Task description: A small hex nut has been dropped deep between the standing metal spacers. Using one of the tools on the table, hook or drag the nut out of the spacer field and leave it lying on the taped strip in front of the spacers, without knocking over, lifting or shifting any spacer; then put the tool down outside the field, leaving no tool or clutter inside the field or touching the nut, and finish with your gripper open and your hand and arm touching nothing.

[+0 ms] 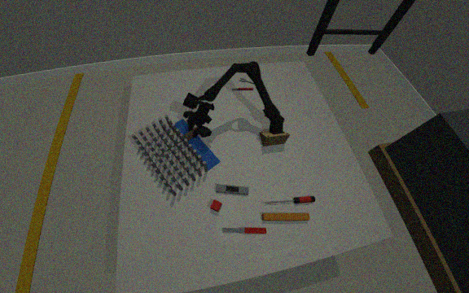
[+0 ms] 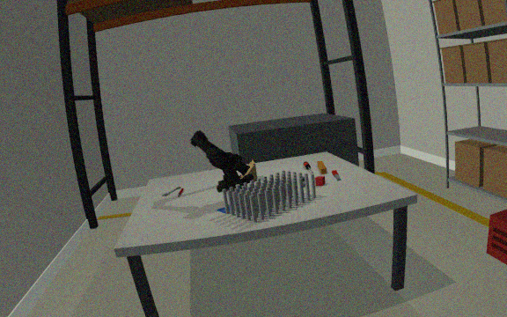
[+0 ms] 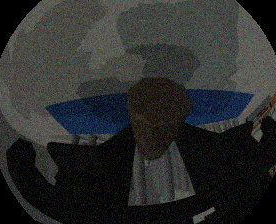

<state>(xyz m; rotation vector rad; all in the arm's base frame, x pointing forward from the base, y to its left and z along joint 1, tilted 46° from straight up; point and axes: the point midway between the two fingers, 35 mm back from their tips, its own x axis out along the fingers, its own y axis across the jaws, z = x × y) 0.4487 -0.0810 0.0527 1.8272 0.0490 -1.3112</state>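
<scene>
My gripper tip is now 1 cm past the blue taped strip, 4 cm to the right of it and 2 cm above it. The rest, counted from my gripper tip: brown-handled pick 9 cm ahead, 5 cm to the left; then red cube 7 cm behind, 40 cm to the left; then grey block 16 cm behind, 34 cm to the left, 1 cm below.
</scene>
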